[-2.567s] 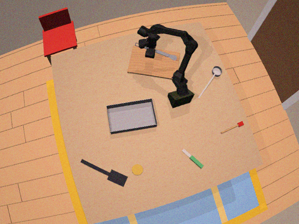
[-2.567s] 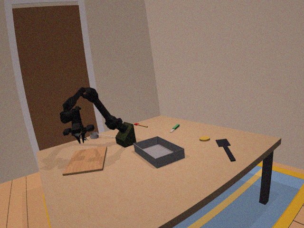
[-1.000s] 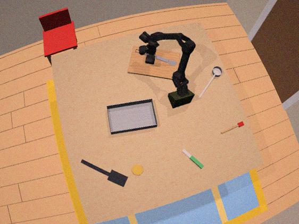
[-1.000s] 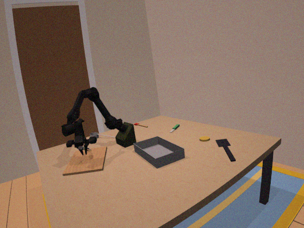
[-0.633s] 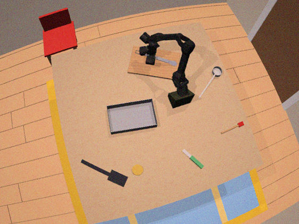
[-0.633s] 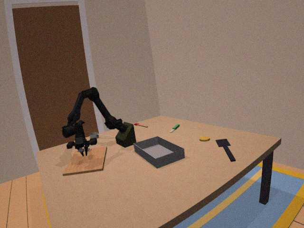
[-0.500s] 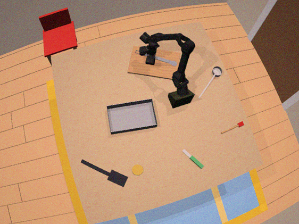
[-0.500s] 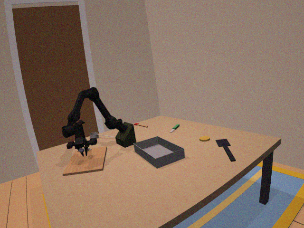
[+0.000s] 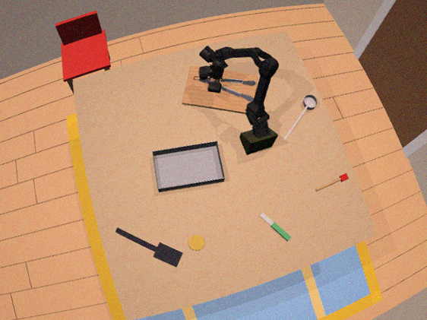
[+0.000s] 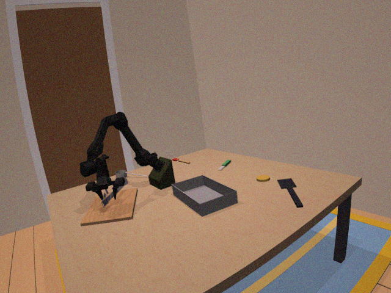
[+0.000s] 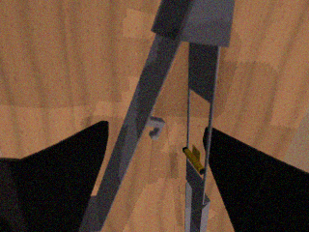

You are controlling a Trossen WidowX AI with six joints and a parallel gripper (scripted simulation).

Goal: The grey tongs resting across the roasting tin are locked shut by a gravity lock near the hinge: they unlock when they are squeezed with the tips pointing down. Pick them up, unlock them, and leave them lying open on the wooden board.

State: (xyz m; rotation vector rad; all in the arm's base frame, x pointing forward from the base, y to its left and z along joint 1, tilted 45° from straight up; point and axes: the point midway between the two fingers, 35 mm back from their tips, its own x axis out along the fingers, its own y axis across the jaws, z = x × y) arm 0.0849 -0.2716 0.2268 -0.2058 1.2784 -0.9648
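Now: the wooden board 30 mm behind my gripper tip, 10 mm to the left of it and 40 mm below it. Also, from my gripper tip: dark roasting tin: 270 mm ahead, 360 mm to the left, 20 mm below; red-tipped stick: 390 mm behind, 680 mm to the left, 40 mm below; yellow disc: 360 mm ahead, 700 mm to the left, 40 mm below.
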